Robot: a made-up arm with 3 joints.
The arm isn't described. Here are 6 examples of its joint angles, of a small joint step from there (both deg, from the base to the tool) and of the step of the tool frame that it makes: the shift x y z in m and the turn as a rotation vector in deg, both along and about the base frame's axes.
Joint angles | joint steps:
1: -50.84 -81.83 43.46 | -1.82 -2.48 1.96
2: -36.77 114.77 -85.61 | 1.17 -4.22 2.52
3: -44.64 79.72 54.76 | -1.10 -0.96 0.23
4: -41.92 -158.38 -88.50 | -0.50 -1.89 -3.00
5: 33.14 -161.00 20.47 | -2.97 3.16 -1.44
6: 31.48 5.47 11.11 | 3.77 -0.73 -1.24
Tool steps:
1: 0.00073 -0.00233 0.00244 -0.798 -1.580 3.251
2: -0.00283 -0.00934 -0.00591 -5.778 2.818 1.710
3: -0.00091 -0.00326 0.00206 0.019 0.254 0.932
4: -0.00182 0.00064 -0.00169 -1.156 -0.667 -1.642
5: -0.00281 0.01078 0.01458 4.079 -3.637 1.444
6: 0.00401 0.00301 -0.00600 -2.605 0.370 -1.592
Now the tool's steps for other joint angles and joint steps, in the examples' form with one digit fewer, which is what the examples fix.
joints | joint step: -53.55 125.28 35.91 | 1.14 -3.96 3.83
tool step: -0.0005 -0.0025 -0.0075 -6.18 2.64 3.09
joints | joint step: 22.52 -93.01 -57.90 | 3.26 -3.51 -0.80
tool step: 0.0094 0.0017 -0.0183 -4.94 2.07 -2.13
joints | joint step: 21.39 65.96 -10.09 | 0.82 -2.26 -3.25
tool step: -0.0010 -0.0025 0.0037 -0.18 1.11 2.13
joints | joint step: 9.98 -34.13 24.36 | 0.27 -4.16 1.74
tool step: 0.0059 0.0057 0.0011 -4.65 2.54 1.34
